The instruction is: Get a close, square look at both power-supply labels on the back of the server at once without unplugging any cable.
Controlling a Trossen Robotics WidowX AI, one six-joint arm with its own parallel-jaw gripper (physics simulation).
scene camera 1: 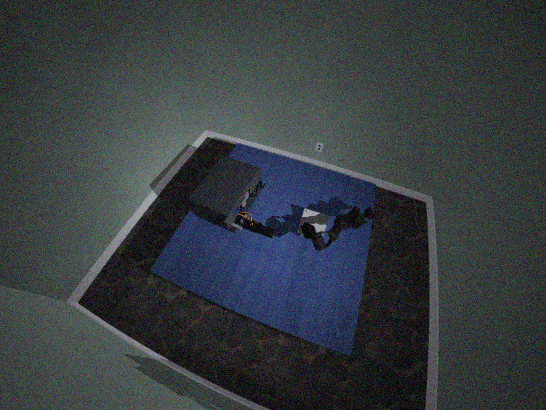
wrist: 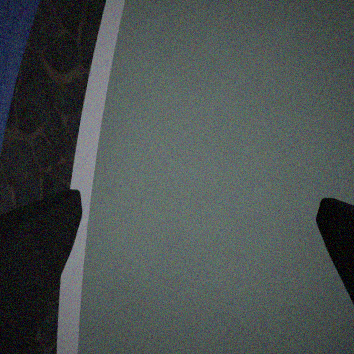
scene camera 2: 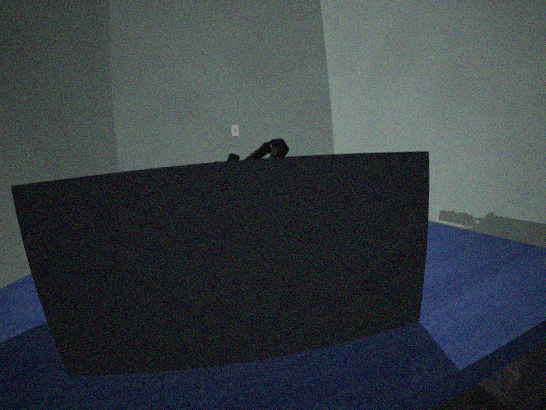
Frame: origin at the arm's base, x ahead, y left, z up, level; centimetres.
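Seen in the pictures: gripper, fingertip midpoint: (scene camera 1: 371, 218) (wrist: 203, 206); arm's base at its link origin: (scene camera 1: 307, 227).
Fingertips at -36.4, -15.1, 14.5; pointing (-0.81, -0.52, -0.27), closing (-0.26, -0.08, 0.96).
Note:
Offsets run from my fingertips to a thing's top centre, as dx, dy, dz. "spot": to the spot under its first point. Level surfaces: height alone.
The server (scene camera 1: 225, 187) (scene camera 2: 225, 260) is a large dark grey box at the upper left of the blue mat in scene camera 1; its big dark side fills much of scene camera 2. Orange cables {spot: +75.5, +28.8, -4.4} (scene camera 1: 245, 215) and dark cables show at its back side, which faces the arm. The power-supply labels are too small and dark to make out in scene camera 1 and do not show in the wrist view. My gripper (scene camera 1: 370, 213) (wrist: 203, 206) is open and empty, right of the server and well away from it, pointing away from it toward a wall.
A long dark piece {spot: +60.8, +35.9, +0.7} (scene camera 1: 261, 229) lies beside the cables at the server's back corner. A white plate (scene camera 1: 309, 214) lies by the arm. The blue mat {dz -19.8} (scene camera 1: 280, 290) (scene camera 2: 480, 280) (wrist: 12, 50) lies on a dark floor with pale edging (wrist: 90, 135). A wall outlet (scene camera 1: 319, 147) (scene camera 2: 235, 130) shows.

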